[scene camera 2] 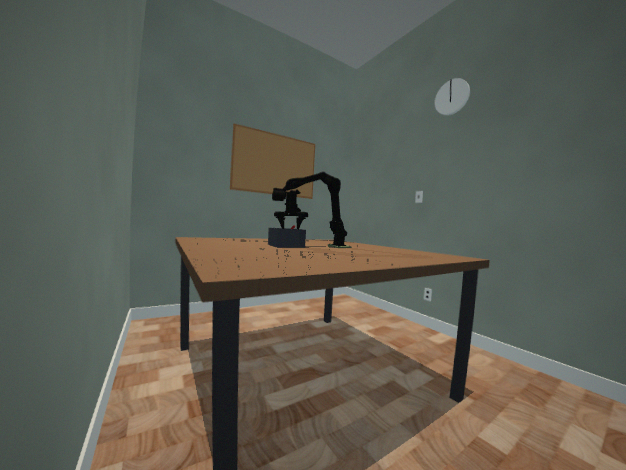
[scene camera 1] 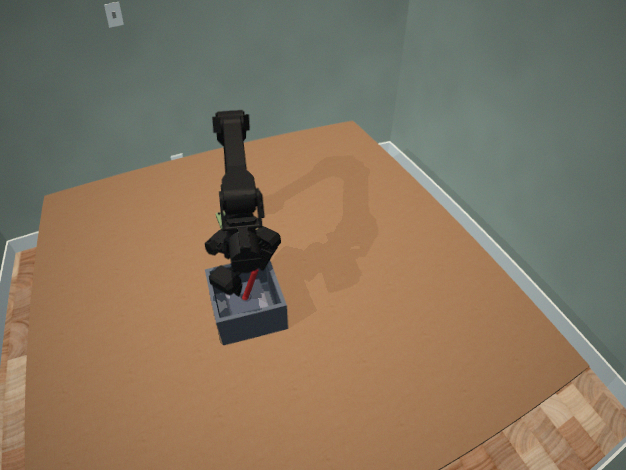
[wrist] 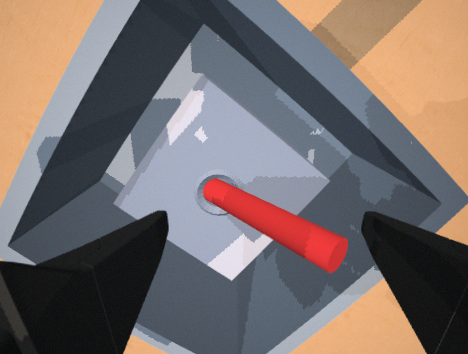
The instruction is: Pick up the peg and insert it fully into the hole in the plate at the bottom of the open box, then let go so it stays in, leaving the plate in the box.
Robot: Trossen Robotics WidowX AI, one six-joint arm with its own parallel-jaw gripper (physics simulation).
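Pixels of known places: gripper, fingertip midpoint: (scene camera 1: 250, 282) (wrist: 265, 220); arm's base, link origin: (scene camera 2: 338, 245).
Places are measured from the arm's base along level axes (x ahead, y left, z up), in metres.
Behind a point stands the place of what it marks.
The red peg (scene camera 1: 249, 286) @[x 0.304, y -0.102, z 0.073 m] (scene camera 2: 292, 227) @[x 0.298, y -0.078, z 0.094 m] (wrist: 280, 220) @[x 0.291, y -0.094, z 0.087 m] leans inside the open box. Its lower end is at the round hole (wrist: 201, 198) @[x 0.313, y -0.125, z 0.047 m] in the grey plate (scene camera 1: 257, 295) @[x 0.317, y -0.091, z 0.046 m] (wrist: 225, 130) @[x 0.273, y -0.128, z 0.046 m]; how deep it sits cannot be told. Its upper end tilts to the lower right in the wrist view, towards the right finger. The plate lies on the bottom of the dark blue-grey box (scene camera 1: 252, 324) @[x 0.383, y -0.140, z 0.045 m] (scene camera 2: 287, 237) @[x 0.351, y -0.047, z 0.041 m] (wrist: 350, 90) @[x 0.235, y -0.094, z 0.086 m]. My gripper (scene camera 1: 250, 279) @[x 0.297, y -0.096, z 0.078 m] (scene camera 2: 290, 227) @[x 0.297, y -0.096, z 0.078 m] (wrist: 265, 220) @[x 0.297, y -0.096, z 0.078 m] is open and empty above the plate, its fingers apart on either side of the peg, touching neither side.
The box walls surround the plate and peg, close to my fingers. The box stands on the brown table (scene camera 1: 379, 394) @[x 0.660, y 0.013, z -0.012 m] (scene camera 2: 323, 263) @[x 0.541, y 0.418, z -0.012 m] (wrist: 30, 75) @[x 0.300, y -0.278, z -0.012 m]. The black arm (scene camera 1: 235, 156) @[x 0.234, y -0.066, z 0.378 m] (scene camera 2: 334, 202) @[x 0.067, y 0.008, z 0.251 m] reaches over the table to the box. A green piece (scene camera 1: 219, 218) @[x -0.033, y -0.038, z 0.002 m] (scene camera 2: 339, 245) @[x 0.023, y 0.026, z 0.001 m] shows at its base.
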